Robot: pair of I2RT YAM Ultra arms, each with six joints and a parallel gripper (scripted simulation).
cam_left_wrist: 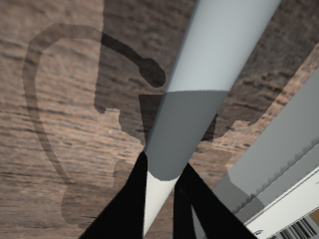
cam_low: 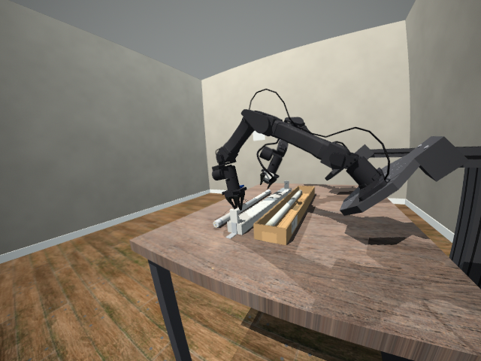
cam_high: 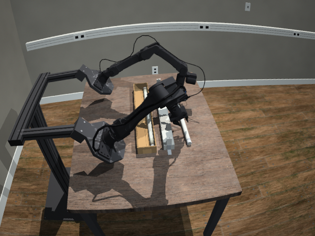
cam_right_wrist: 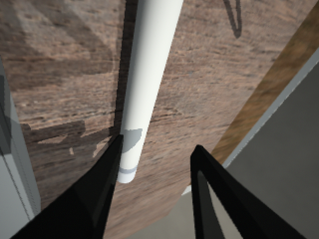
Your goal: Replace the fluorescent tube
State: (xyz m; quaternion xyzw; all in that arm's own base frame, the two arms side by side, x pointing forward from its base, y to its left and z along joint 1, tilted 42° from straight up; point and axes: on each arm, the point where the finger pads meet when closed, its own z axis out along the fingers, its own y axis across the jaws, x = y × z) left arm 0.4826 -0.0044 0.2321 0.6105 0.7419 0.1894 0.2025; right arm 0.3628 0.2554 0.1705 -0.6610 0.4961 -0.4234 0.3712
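Right now my right hand is 3 cm short of the LED tube, 18 cm to the right of it and 6 cm above it. From my right hand the other things lie so: old fluorescent tube 17 cm behind, 20 cm to the left, 5 cm below; then light fixture 7 cm behind, 19 cm to the left, 2 cm below; then carton 20 cm behind, 21 cm to the left, 4 cm below.
Now: left hand 1 cm past the LED tube, 12 cm to the left of it and 1 cm above it. Also, from my left hand: old fluorescent tube: 21 cm behind, 10 cm to the right; light fixture: 12 cm behind, 11 cm to the right, 3 cm above; carton: 24 cm behind, 9 cm to the right, 1 cm above.
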